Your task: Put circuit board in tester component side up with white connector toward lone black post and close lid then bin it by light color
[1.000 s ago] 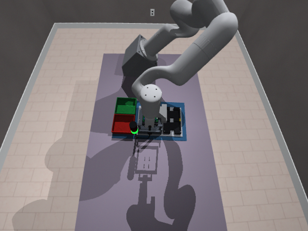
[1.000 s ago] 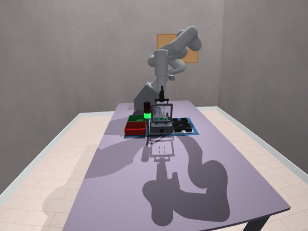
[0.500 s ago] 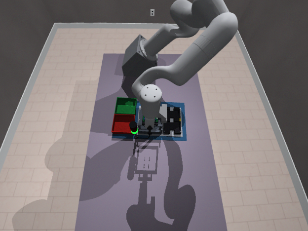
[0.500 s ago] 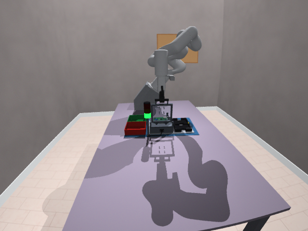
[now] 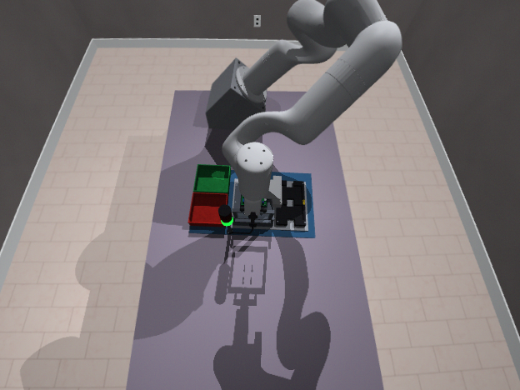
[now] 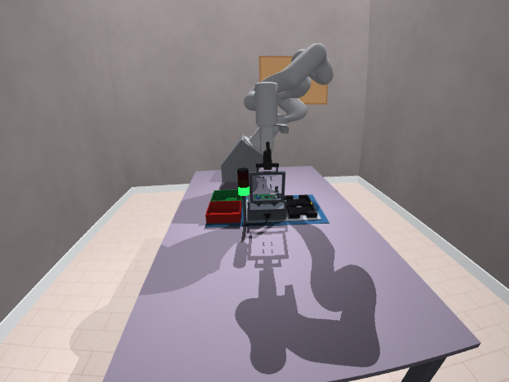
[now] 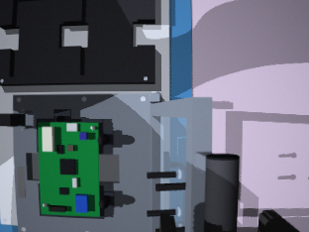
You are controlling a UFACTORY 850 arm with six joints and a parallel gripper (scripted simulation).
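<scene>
The green circuit board is 200 mm below my hand and 130 mm behind it. From my hand the other things lie so: clear lid (90 mm below, 20 mm behind); red bin (260 mm below, 200 mm to the right, 80 mm behind); tester nest (210 mm below, 130 mm behind).
</scene>
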